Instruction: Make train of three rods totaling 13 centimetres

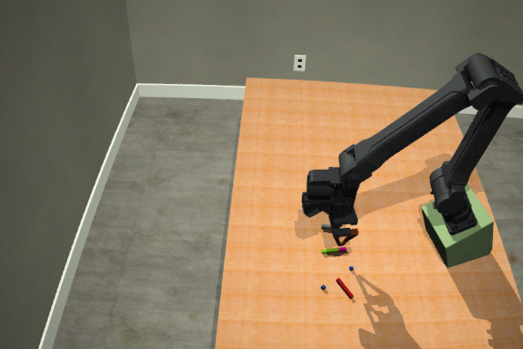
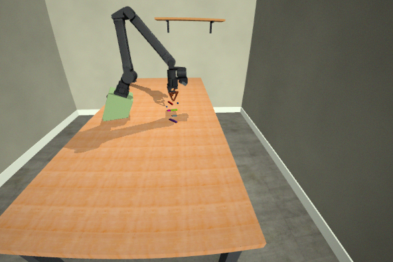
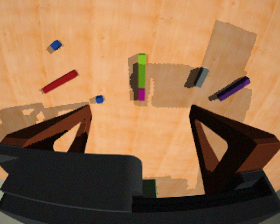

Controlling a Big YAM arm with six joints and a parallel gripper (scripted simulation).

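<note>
My hand is 2 cm past the purple rod, 16 cm to the left of it and 10 cm above it. Also, from my hand: lime rod: 1 cm ahead, 10 cm below; magenta rod: 3 cm behind, 10 cm below; grey rod: 9 cm to the right, 10 cm below.
</note>
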